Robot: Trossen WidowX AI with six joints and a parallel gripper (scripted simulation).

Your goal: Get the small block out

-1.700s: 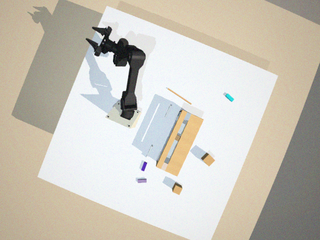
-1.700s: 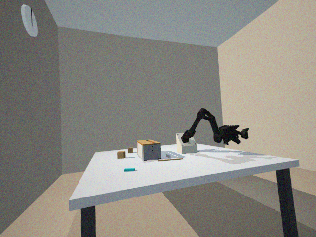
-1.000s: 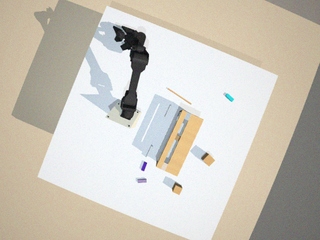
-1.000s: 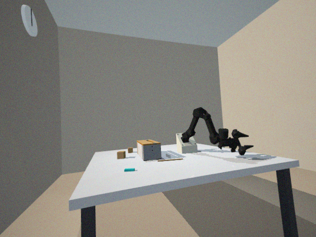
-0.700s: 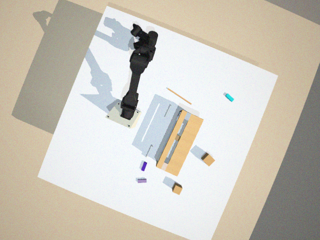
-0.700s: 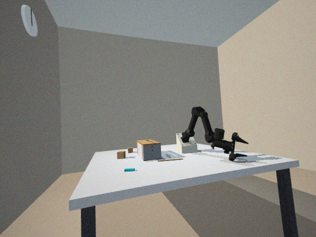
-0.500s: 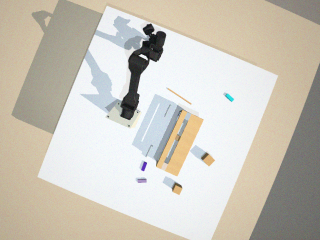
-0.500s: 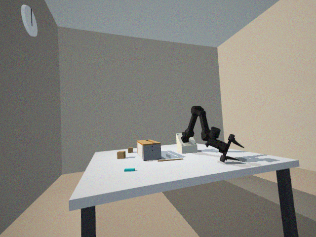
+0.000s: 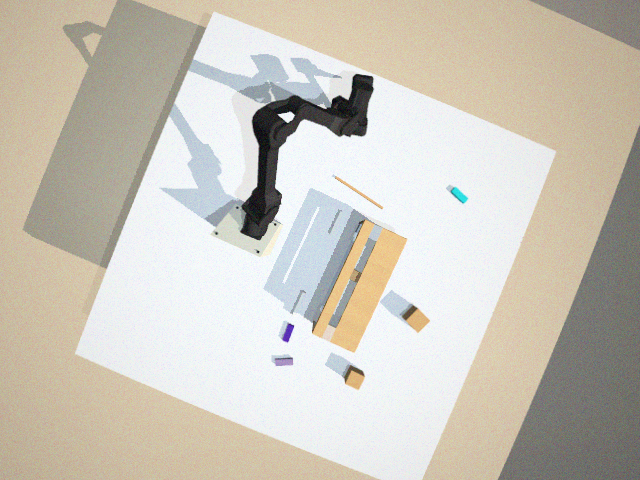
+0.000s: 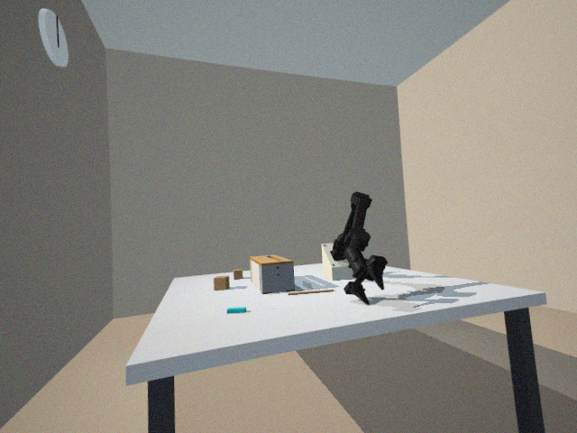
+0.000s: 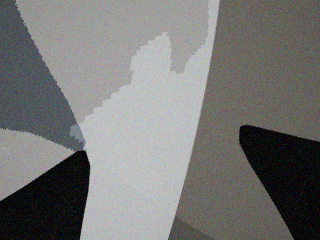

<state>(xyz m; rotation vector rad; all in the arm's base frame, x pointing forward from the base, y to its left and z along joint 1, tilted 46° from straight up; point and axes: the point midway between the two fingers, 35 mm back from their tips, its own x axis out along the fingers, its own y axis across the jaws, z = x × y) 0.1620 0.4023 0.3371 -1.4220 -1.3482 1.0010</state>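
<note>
Right now the tan block is 560 mm to the right of my gripper tip, 180 mm ahead of it and 50 mm above it. Round my gripper tip: cyan block: 420 mm ahead, 180 mm to the right, 30 mm below; box: 580 mm to the right, 160 mm ahead, 30 mm above; thin wooden stick: 300 mm to the right, 100 mm ahead, 30 mm below.
</note>
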